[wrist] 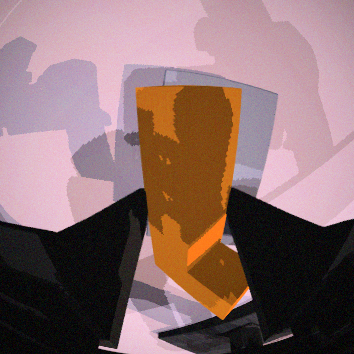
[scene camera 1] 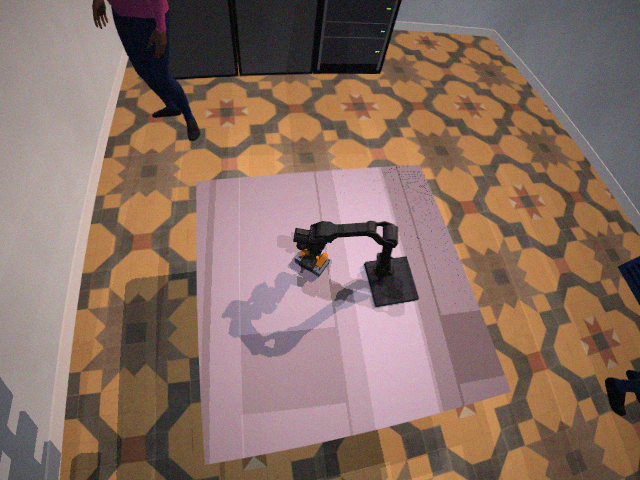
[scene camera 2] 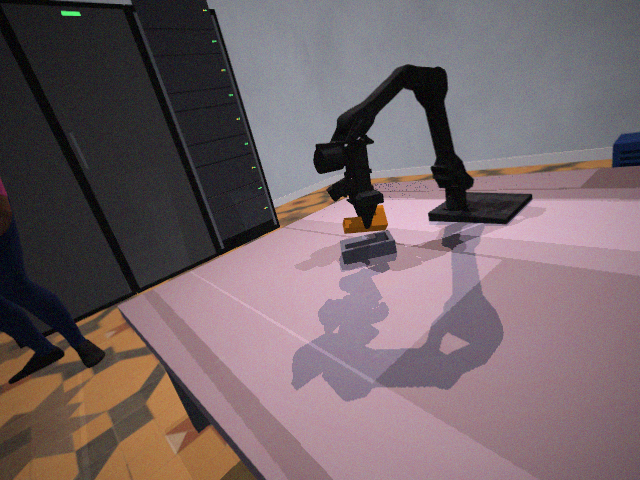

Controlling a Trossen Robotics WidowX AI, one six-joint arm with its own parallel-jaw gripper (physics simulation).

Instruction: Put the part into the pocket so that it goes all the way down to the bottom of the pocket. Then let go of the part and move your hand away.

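Seen in the pictures: gripper, fingertip midpoint: (wrist: 186, 195) (scene camera 1: 311, 258) (scene camera 2: 365, 226); arm's base at its link origin: (wrist: 244, 330) (scene camera 1: 381, 270) (scene camera 2: 456, 206).
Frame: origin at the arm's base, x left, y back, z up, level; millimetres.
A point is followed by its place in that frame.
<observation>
The orange part (scene camera 1: 321, 260) {y -274, x -111, z 79 mm} (scene camera 2: 354, 224) {y -336, x -154, z 75 mm} (wrist: 187, 160) {y -324, x -162, z 89 mm} is a bar with a short angled leg at one end. My gripper (scene camera 1: 313, 257) {y -305, x -143, z 57 mm} (scene camera 2: 367, 225) {y -305, x -143, z 57 mm} (wrist: 186, 195) {y -305, x -143, z 57 mm} is shut on it, with one finger on each side. The grey block (scene camera 1: 324, 268) {y -256, x -96, z 10 mm} (scene camera 2: 370, 252) {y -327, x -130, z -7 mm} (wrist: 257, 130) {y -287, x -206, z 12 mm} with the pocket sits on the table below. In the scene camera 2 view, the part is held above the block with a gap between them, and a dark slot shows in the block's top. In the wrist view, the part hides most of the block and the pocket opening.
The arm's black base plate (scene camera 1: 393, 291) {y 12, x 110, z -7 mm} (scene camera 2: 491, 209) {y -25, x 100, z -7 mm} stands on the pink table (scene camera 1: 289, 382) {y -566, x 311, z -24 mm} (scene camera 2: 248, 320) {y -645, x -268, z -24 mm}, to the right of the block. Arm shadows fall across the table. Dark cabinets (scene camera 1: 276, 36) (scene camera 2: 87, 129) and a person (scene camera 1: 155, 67) (scene camera 2: 31, 289) are beyond the table.
</observation>
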